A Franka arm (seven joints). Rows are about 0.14 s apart.
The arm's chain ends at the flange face. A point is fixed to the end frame.
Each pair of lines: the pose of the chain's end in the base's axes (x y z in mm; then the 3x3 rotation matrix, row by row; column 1 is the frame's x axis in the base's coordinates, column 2 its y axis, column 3 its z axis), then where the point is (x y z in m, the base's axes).
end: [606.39, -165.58, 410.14], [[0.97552, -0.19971, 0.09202], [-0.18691, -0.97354, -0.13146], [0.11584, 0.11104, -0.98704]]
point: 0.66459 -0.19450 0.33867
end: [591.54, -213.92, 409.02], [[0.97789, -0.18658, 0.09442], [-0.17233, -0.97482, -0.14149], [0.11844, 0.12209, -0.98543]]
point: 0.65017 -0.24287 0.33792
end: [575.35, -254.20, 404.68], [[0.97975, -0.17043, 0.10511], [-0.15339, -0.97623, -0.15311], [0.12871, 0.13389, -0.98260]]
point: 0.63507 -0.28307 0.33446
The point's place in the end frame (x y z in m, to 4 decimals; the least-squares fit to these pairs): 0.0539 0.0086 0.0797
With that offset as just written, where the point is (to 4 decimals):
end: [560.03, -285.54, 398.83], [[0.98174, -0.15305, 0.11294], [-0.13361, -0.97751, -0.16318], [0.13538, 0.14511, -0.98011]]
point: 0.6206 -0.3142 0.3293
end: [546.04, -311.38, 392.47], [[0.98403, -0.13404, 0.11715], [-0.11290, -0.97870, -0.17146], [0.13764, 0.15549, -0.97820]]
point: 0.6073 -0.3395 0.3233
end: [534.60, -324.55, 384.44], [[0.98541, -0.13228, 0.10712], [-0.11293, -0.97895, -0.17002], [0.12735, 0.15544, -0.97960]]
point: 0.5951 -0.3526 0.3146
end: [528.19, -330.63, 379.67], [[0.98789, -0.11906, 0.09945], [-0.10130, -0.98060, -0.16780], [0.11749, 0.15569, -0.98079]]
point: 0.5883 -0.3579 0.3092
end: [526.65, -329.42, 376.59], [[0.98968, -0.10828, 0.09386], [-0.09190, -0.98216, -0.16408], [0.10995, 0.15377, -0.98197]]
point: 0.5865 -0.3559 0.3056
